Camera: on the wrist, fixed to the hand. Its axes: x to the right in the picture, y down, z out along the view.
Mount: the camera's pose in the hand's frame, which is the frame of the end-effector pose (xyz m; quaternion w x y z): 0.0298 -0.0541 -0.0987 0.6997 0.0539 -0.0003 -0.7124
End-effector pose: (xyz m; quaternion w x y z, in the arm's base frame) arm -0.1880 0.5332 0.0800 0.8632 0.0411 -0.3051 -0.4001
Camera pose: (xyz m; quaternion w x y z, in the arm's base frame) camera -0.1541 0.4582 -0.0023 0.3166 0.2925 -0.2060 -0.8785
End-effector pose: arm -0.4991 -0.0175 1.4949 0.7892 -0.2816 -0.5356 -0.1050
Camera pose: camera -0.4347 -0.1127 1.5134 0.4924 0.2270 -0.5813 -0.6067
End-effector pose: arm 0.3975 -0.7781 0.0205 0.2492 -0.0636 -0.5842 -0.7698
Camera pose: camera 0.3659 -0.8688 -0.0454 0.3708 -0.3849 0.4956 0.6846
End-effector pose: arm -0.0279 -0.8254 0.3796 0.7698 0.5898 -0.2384 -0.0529
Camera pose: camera 0.0515 -0.7652 0.3194 0.4691 0.6240 0.2503 -0.5727
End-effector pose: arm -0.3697 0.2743 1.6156 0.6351 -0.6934 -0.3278 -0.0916
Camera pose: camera -0.3491 0.1904 1.6936 0.4164 -0.2174 -0.7285 -0.4987
